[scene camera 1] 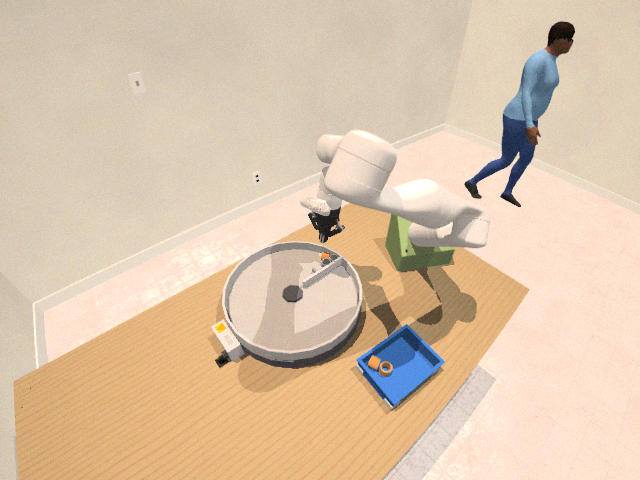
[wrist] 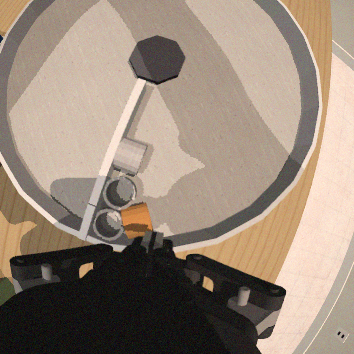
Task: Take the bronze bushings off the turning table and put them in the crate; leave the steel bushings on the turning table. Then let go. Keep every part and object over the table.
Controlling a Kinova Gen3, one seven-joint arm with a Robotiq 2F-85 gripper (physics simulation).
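Note:
A bronze bushing lies on its side on the turning table, near the rim. Two steel bushings stand upright beside it: one steel bushing touches or nearly touches it near the rim, the other steel bushing is further in. A third steel bushing lies on its side against the divider bar. Two bronze bushings, one on its side and one showing its hole, are in the blue crate. My gripper is shut and empty, above the rim beside the bronze bushing.
The divider bar runs from the dark hub to the rim. A grey control box is at the turning table's left front. The green arm base stands behind the crate. A person is beyond the table.

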